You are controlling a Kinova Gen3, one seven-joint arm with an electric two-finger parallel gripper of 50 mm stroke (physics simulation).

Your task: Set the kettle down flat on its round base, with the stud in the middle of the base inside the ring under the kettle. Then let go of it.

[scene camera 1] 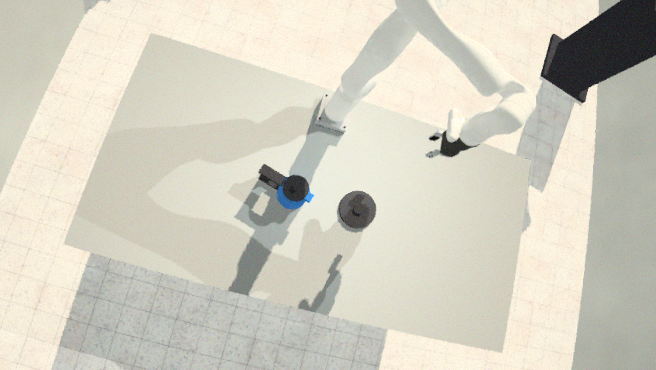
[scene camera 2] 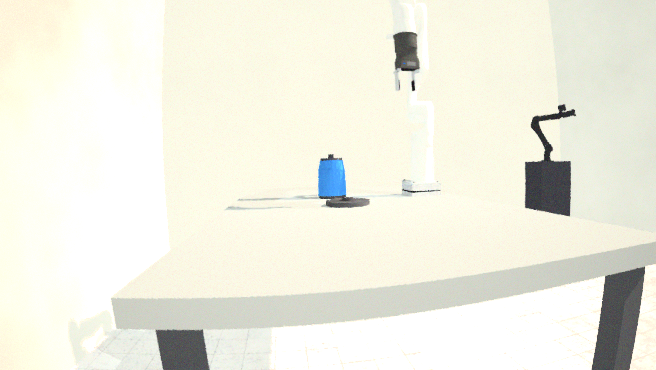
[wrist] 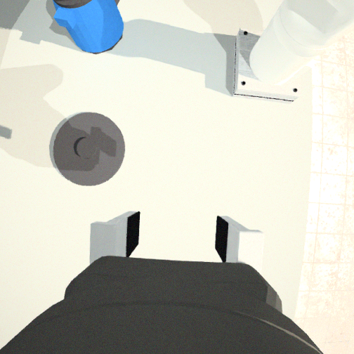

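Note:
A blue kettle (scene camera 1: 291, 199) (scene camera 2: 332, 178) (wrist: 99, 26) with a black lid and a dark handle stands upright on the table, beside the round base and apart from it. Its handle (scene camera 1: 270, 176) points away from the base in the first scene view. The underside of the kettle is hidden. The round dark base (scene camera 1: 367, 216) (scene camera 2: 357, 202) (wrist: 107, 167) lies flat on the table, with the stud (scene camera 1: 356, 209) (wrist: 86, 148) in its middle. My gripper (scene camera 1: 433, 145) (scene camera 2: 405, 86) (wrist: 177, 229) is open and empty, high above the table and well away from kettle and base.
The arm's mount (scene camera 1: 331, 125) (scene camera 2: 421, 188) (wrist: 265, 93) stands at the table's edge, near the kettle. A black pedestal (scene camera 2: 547, 187) with a small black arm (scene camera 2: 539, 132) stands beyond the table (scene camera 2: 380, 250). Shadows of the arm fall across the table.

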